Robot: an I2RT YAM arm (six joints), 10 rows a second.
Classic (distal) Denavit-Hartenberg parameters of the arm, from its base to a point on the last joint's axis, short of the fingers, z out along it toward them. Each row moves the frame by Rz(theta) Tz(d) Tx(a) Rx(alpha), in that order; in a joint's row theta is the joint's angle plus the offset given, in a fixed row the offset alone. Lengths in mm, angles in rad.
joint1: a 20  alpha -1.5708  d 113.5  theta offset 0
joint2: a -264  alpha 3.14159  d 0  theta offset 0
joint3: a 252.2  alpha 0  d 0  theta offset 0.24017
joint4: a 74  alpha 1.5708  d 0  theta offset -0.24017
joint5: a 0  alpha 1.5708  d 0  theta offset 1.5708
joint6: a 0  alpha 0  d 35.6  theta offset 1.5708
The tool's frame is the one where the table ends.
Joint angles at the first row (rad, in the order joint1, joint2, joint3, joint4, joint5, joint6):
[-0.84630, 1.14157, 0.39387, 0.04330, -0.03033, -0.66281]
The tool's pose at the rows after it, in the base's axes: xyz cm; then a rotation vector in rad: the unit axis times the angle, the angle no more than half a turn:
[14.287 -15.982 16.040 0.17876 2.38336 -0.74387]
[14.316 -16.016 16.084 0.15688 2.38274 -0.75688]
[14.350 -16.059 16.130 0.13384 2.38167 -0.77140]
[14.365 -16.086 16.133 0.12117 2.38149 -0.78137]
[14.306 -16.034 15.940 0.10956 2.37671 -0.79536]
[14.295 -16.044 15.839 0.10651 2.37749 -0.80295]
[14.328 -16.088 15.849 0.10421 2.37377 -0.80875]
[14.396 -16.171 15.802 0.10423 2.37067 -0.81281]
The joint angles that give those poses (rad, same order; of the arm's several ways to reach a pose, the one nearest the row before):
[-0.84631, 1.14155, 0.39387, 0.04786, -0.02995, -0.68265]
[-0.84628, 1.14192, 0.39388, 0.05395, -0.02955, -0.70095]
[-0.84630, 1.14272, 0.39388, 0.06123, -0.02880, -0.72042]
[-0.84630, 1.14383, 0.39311, 0.06692, -0.02689, -0.73185]
[-0.84631, 1.14458, 0.38128, 0.08828, -0.02423, -0.74254]
[-0.84630, 1.14768, 0.37746, 0.09711, -0.02003, -0.74712]
[-0.84632, 1.14995, 0.37710, 0.10469, -0.01890, -0.74942]
[-0.84632, 1.15719, 0.37709, 0.11577, -0.01775, -0.74980]

